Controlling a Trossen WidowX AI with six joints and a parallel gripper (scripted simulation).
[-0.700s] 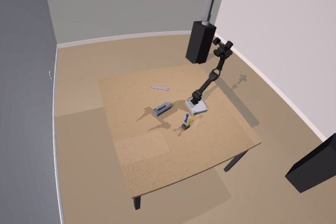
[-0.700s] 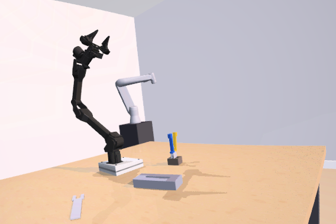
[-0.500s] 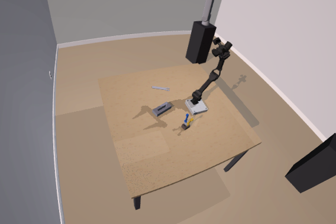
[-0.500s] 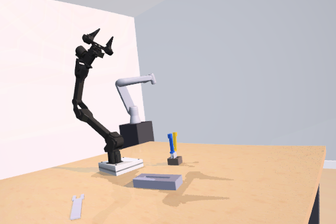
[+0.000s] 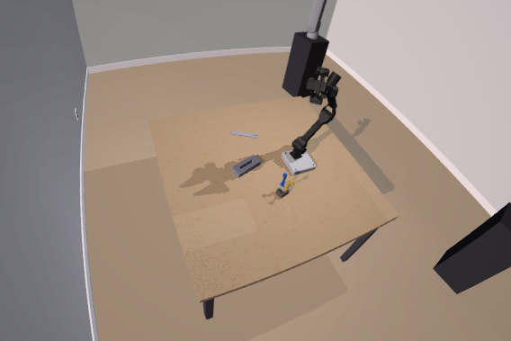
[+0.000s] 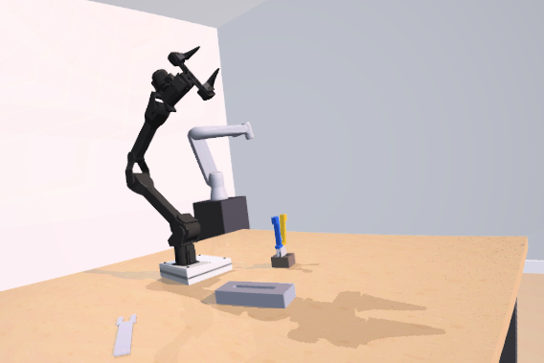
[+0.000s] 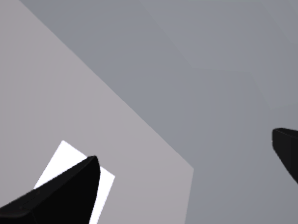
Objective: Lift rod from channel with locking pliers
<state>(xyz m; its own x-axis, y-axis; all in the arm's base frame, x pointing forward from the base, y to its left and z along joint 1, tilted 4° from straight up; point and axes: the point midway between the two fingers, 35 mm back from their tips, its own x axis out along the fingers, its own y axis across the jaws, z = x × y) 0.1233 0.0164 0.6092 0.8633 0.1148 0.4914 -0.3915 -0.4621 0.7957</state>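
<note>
The silver pin lies 10 cm ahead of my gripper tip, 11 cm to the left of it and 57 cm below it. From my gripper tip the other things lie so: dark holster (10 cm ahead, 12 cm to the left, 66 cm below); then grey channel block (19 cm ahead, 15 cm to the right, 65 cm below); then yellow handle (10 cm ahead, 14 cm to the left, 57 cm below).
</note>
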